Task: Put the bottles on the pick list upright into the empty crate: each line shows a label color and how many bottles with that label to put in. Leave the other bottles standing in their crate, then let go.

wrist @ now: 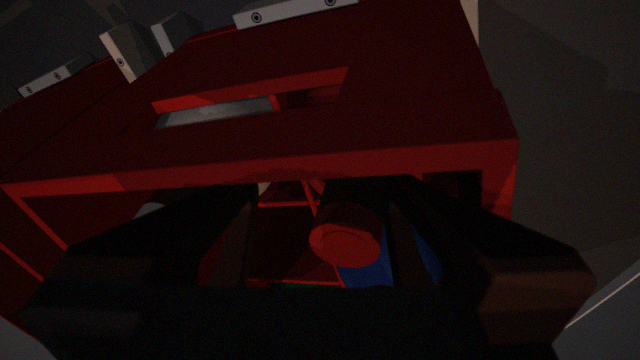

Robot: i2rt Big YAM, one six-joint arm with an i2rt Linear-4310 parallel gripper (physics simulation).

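Frame: origin at the arm's base, x ahead, y left, z up, level; millimetres.
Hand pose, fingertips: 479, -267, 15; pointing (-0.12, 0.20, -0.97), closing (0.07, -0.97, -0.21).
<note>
Each offset is from my fingertips to the centre of the thing, as dx, dy, dz. "spot": to the spot under its first point.
A red crate {-110, -3, -57} (400, 120) with thin inner dividers fills the middle of the wrist view; its near wall has a long hand slot. My gripper (320, 178) is partly open, with its dark fingers over the crate's compartments just past the wall's rim. A bottle with a red cap {-13, -14, -59} (345, 246) shows between the fingers, closer to the right one; nothing is clamped. Part of a blue bottle {-99, -43, -59} (367, 272) shows below the red cap and beyond the right finger. A green sliver {spot: -167, +11, -50} (305, 286) shows at the gripper body's edge. The pick list does not show.
Light blocks with round screw heads {spot: +24, +42, -114} (295, 11) (120, 61) (45, 82) stand along the top and upper left, beyond the crate wall. A pale rounded thing {spot: -26, +71, +13} (149, 209) is partly hidden behind the left finger. Dark grey surface lies right of the crate.
</note>
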